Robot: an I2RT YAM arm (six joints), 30 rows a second.
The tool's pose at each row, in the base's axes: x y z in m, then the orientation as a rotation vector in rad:
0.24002, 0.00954, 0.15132, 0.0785, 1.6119, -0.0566
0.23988, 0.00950, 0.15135, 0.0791, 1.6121, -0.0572
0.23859, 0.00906, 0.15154, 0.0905, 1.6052, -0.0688
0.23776, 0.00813, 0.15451, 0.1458, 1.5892, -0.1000
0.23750, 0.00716, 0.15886, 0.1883, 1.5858, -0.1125
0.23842, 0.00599, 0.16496, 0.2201, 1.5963, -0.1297
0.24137, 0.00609, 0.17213, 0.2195, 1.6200, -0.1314
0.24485, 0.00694, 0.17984, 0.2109, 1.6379, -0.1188
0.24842, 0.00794, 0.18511, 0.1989, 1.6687, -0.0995
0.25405, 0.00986, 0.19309, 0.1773, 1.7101, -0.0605
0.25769, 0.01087, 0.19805, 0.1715, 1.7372, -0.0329
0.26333, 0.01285, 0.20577, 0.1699, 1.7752, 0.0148
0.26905, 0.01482, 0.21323, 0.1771, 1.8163, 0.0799
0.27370, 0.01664, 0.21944, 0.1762, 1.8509, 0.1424
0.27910, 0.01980, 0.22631, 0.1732, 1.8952, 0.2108
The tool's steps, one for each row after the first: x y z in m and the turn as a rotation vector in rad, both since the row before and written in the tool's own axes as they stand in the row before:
-0.00002, -0.00005, -0.00014, 0.0008, 0.0002, 0.0000
-0.00014, -0.00055, -0.00125, 0.0146, -0.0066, 0.0005
-0.00295, -0.00097, -0.00084, 0.0547, -0.0134, 0.0170
-0.00437, -0.00088, -0.00021, 0.0348, -0.0004, 0.0195
-0.00616, -0.00069, 0.00097, 0.0310, 0.0125, 0.0083
-0.00723, 0.00113, 0.00257, 0.0007, 0.0233, -0.0042
-0.00781, 0.00197, 0.00272, -0.0134, 0.0176, 0.0001
-0.00542, 0.00198, 0.00286, -0.0197, 0.0305, 0.0005
-0.00833, 0.00336, 0.00428, -0.0379, 0.0416, 0.0047
-0.00531, 0.00186, 0.00269, -0.0211, 0.0282, 0.0097
-0.00831, 0.00329, 0.00394, -0.0315, 0.0408, 0.0229
-0.00815, 0.00333, 0.00383, -0.0377, 0.0462, 0.0378
-0.00677, 0.00308, 0.00287, -0.0401, 0.0403, 0.0308
-0.00735, 0.00465, 0.00326, -0.0435, 0.0515, 0.0318

